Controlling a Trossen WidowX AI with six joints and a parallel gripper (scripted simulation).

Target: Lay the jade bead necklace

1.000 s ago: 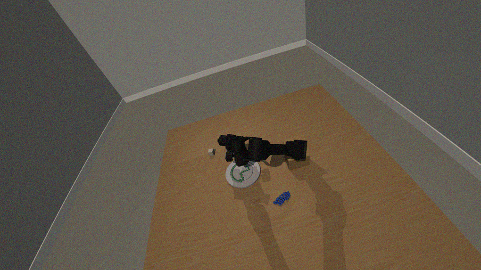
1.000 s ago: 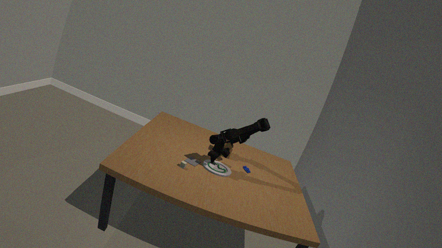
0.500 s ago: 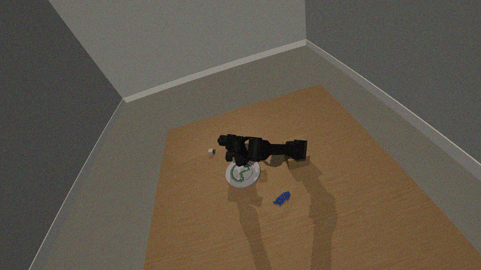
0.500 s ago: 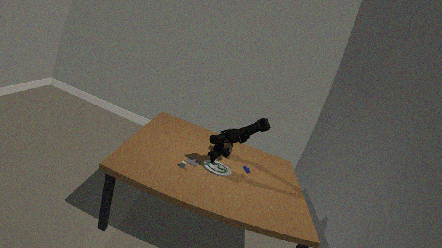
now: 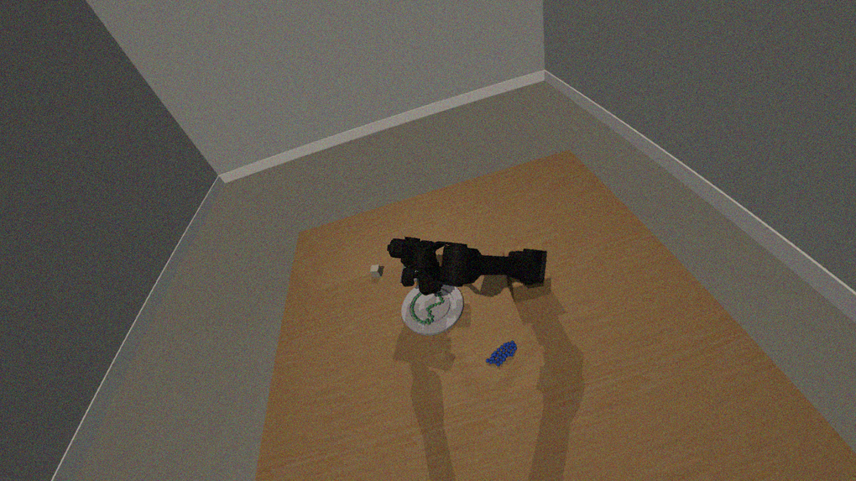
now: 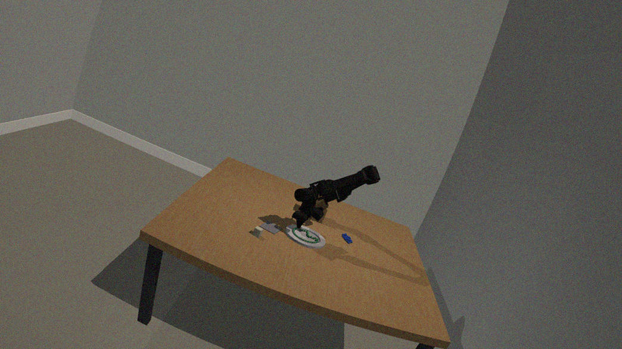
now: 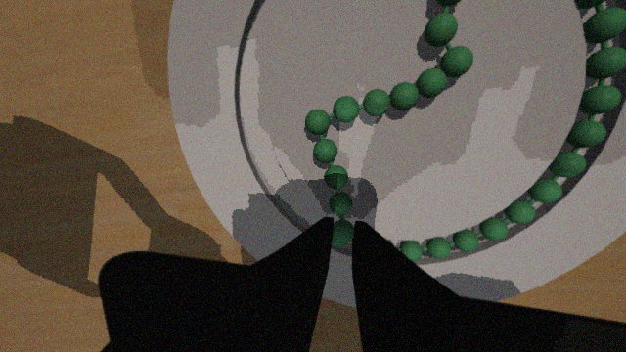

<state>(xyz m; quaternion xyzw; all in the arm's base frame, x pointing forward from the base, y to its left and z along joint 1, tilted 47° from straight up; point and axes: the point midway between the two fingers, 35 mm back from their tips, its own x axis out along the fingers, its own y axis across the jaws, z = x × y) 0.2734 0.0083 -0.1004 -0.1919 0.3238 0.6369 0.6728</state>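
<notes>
Now: the round bead board 3 cm ahead of my gripper tip, 5 cm to the left of it and 1 cm below it. Also, from my gripper tip: pale block (21 cm ahead, 16 cm to the right); then flat grey plate (7 cm ahead, 12 cm to the right, 2 cm below).
</notes>
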